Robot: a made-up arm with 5 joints.
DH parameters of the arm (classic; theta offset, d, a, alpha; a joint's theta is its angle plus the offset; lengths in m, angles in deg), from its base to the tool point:
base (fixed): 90 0.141 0 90
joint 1: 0 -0.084 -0.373 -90
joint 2: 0 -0.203 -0.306 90
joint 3: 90 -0.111 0.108 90
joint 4: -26.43 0 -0.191 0
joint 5: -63.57 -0.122 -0.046 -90
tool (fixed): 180 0.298 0 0
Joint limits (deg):
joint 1: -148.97..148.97
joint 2: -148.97..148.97
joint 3: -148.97..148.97
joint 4: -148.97..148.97
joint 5: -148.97..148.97
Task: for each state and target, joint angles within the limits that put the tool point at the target. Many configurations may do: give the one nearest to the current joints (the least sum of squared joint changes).
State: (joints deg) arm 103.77 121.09 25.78 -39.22 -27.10
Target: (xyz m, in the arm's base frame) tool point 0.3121 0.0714 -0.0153
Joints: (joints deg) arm 122.39 138.56 -3.56 -31.40 -22.43
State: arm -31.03 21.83 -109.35 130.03 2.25
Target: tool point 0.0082 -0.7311 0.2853
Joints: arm -16.08 30.51 -103.18 127.46 4.62
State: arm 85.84 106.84 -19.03 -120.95 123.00
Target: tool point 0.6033 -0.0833 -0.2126
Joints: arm 114.81 92.76 29.76 -119.10 121.15
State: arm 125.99 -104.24 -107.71 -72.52 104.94
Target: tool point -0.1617 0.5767 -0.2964
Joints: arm 126.52 -103.75 -113.46 -65.58 113.18
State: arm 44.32 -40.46 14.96 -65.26 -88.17
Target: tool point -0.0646 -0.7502 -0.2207
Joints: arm 0.25 -10.67 24.77 -87.53 -106.12
